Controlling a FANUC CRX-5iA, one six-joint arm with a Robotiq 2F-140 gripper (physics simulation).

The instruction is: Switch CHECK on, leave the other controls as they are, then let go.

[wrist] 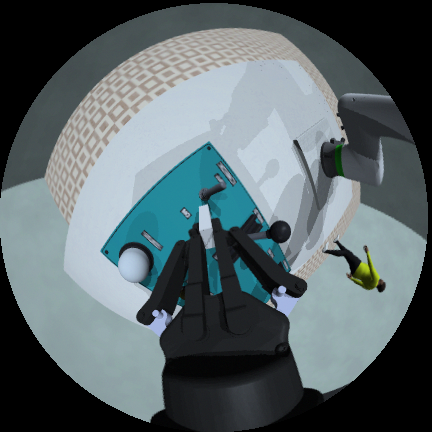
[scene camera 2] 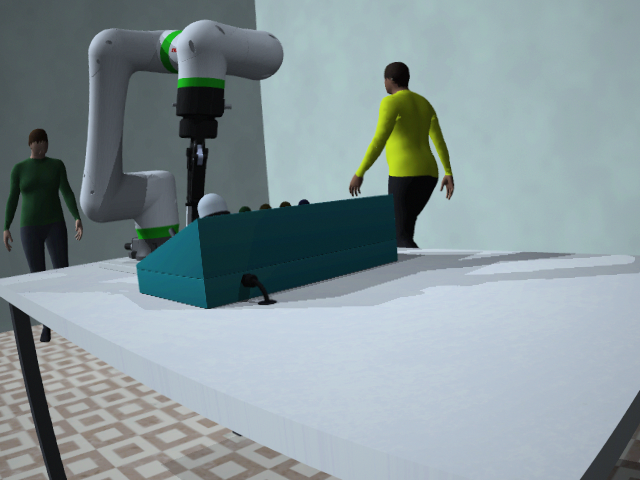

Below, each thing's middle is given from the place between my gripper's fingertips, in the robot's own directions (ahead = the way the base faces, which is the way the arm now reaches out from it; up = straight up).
Labels:
Right now my hand is 150 mm to the right of the teal control panel (scene camera 2: 220, 258) and 80 mm short of it.

